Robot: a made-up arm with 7 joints.
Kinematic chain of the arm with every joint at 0, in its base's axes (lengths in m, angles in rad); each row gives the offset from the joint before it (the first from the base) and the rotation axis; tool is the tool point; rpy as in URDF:
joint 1: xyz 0 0 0.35 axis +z
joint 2: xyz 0 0 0 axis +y
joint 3: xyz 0 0 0.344 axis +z
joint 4: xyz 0.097 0 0 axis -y
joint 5: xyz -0.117 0 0.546 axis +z
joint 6: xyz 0 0 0 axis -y
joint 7: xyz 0.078 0 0 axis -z
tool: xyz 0 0 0 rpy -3.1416 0 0
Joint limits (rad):
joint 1: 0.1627..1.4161
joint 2: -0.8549..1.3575
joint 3: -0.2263..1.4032
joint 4: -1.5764..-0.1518
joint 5: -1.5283..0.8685
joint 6: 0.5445..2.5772
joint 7: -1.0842..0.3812
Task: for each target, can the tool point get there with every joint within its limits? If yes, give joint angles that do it. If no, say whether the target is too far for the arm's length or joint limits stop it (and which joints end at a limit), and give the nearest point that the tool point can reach.
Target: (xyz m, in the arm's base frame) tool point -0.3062 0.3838 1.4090
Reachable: no: too far | nearest point -0.2573 0.3264 1.2522 | short by 0.174 m
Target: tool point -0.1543 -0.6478 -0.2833
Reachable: no: joint limits stop it (at a limit: joint 1, joint 2, joint 3, joint 4, joint 6) | nearest point 0.5529 -0.0969 -0.2095 | short by 0.900 m
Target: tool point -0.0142 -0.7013 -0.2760
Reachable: no: joint limits stop it (at a limit: joint 1, joint 2, joint 3, joint 4, joint 6) | nearest point 0.5586 -0.1035 -0.2068 | short by 0.831 m
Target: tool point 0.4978 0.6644 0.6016
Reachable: yes | joints 0.5402 0.4578 0.4580 -1.3039 0.4655 0.7457 0.1909
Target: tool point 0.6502 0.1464 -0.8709
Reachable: no: too far | nearest point 0.5786 0.1303 -0.2596 | short by 0.616 m
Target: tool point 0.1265 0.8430 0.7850
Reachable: yes | joints 1.1529 0.8819 0.8520 -0.4314 0.1476 0.7141 -0.0126
